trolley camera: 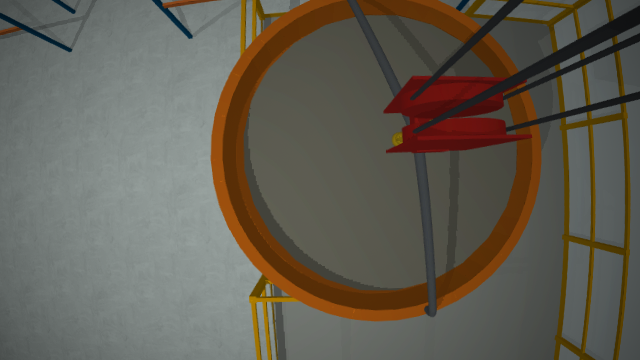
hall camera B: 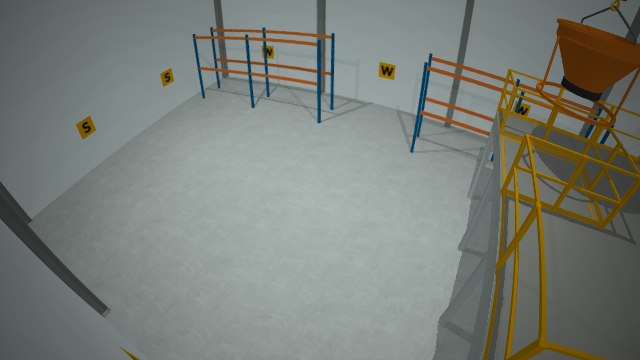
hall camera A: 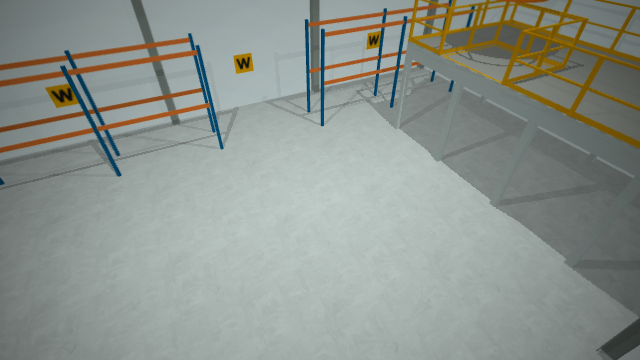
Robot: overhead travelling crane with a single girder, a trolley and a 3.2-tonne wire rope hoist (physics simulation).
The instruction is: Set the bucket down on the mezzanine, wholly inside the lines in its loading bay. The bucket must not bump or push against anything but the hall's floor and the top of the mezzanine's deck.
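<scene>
The orange bucket (hall camera A: 530, 1) (hall camera B: 595, 55) (trolley camera: 218, 150) hangs upright in the air over the mezzanine (hall camera A: 550, 105) (hall camera B: 590, 280) (trolley camera: 320, 335). My gripper, the hook (hall camera B: 615, 6) (trolley camera: 397, 139) under the red block, is shut on the bucket's grey bail. In hall camera A a small part of the bucket's base ring shows at the top edge. Its round shadow (hall camera A: 500, 42) (hall camera B: 565, 145) lies on the deck inside the railings. In the trolley camera the bucket covers the deck beneath it and overlaps the railing ends at the deck's left edge. I cannot make out the bay's lines.
Yellow railings (hall camera A: 592, 85) (hall camera B: 539, 250) (trolley camera: 566, 200) edge the deck, and a railed frame (hall camera B: 555, 207) stands near the bucket. Blue and orange racks (hall camera A: 322, 75) (hall camera B: 319, 80) stand by the walls. Grey posts (hall camera A: 515, 160) carry the mezzanine.
</scene>
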